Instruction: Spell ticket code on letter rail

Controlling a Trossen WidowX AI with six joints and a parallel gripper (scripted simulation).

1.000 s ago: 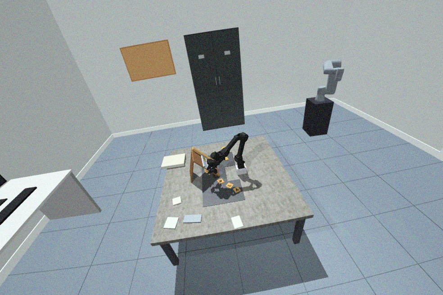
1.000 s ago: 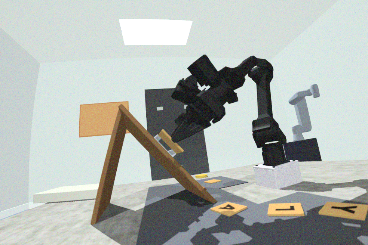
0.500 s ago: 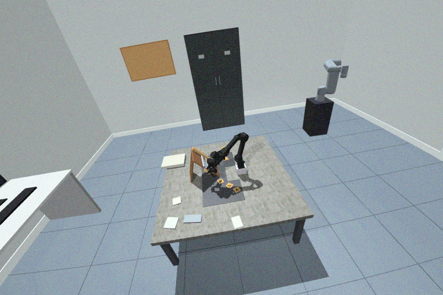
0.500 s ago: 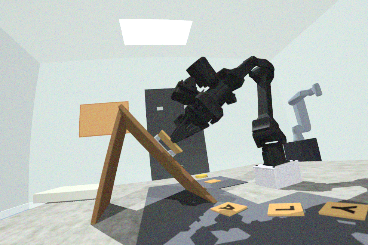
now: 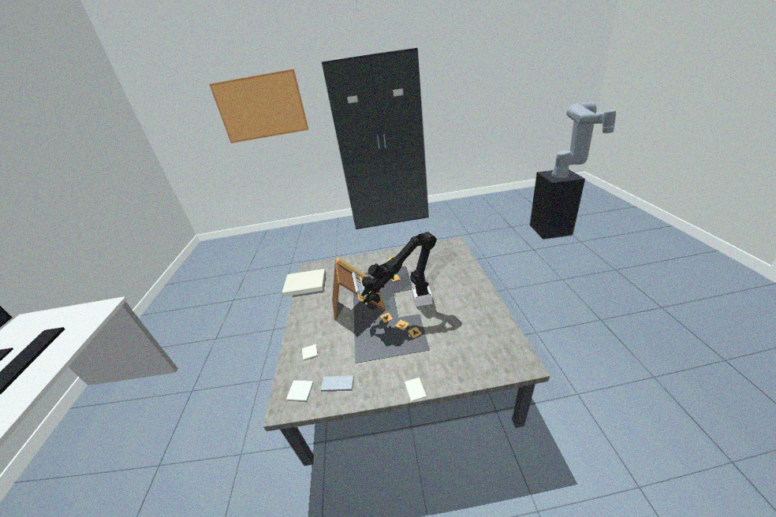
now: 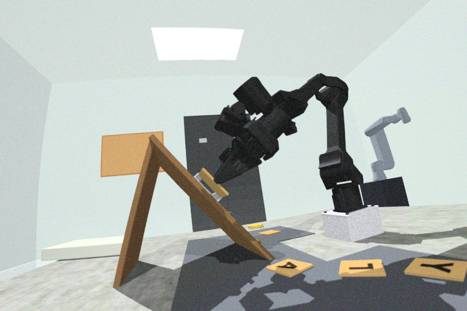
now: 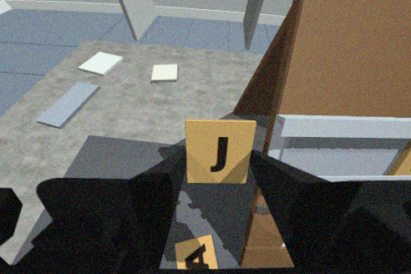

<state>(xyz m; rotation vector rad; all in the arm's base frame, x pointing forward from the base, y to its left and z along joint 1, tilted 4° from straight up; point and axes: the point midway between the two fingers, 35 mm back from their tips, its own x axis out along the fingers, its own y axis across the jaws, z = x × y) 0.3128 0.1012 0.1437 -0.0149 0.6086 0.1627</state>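
My gripper tip is now 20 cm to the left of the orange tile marked 5 and 3 cm short of it. Also, from my gripper tip: white ticket (15 cm to the right, 9 cm below, 4 cm behind); then j tile (right at my gripper tip); then dark mat (16 cm below, 14 cm behind, 10 cm to the right).
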